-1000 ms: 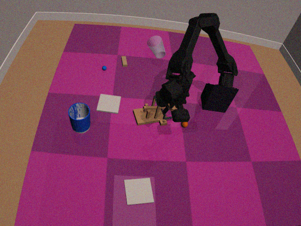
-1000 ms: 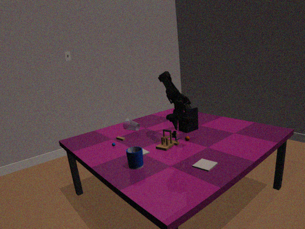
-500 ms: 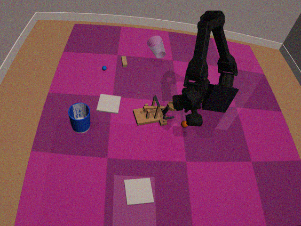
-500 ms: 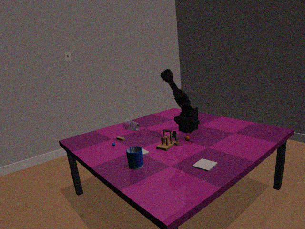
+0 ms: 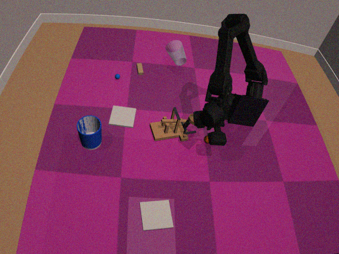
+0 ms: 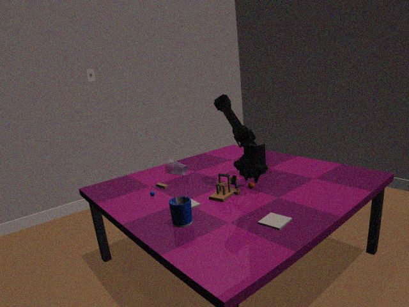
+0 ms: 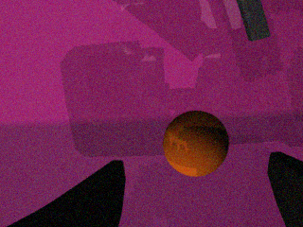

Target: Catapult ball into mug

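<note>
Right now my gripper tip is 2 cm above the orange ball. The rest, counted from my gripper tip: wooden catapult (11 cm ahead, 6 cm to the right, 1 cm above); wooden block (23 cm ahead, 44 cm to the right, 3 cm below); blue mug (46 cm ahead, 3 cm to the right, 1 cm below).
</note>
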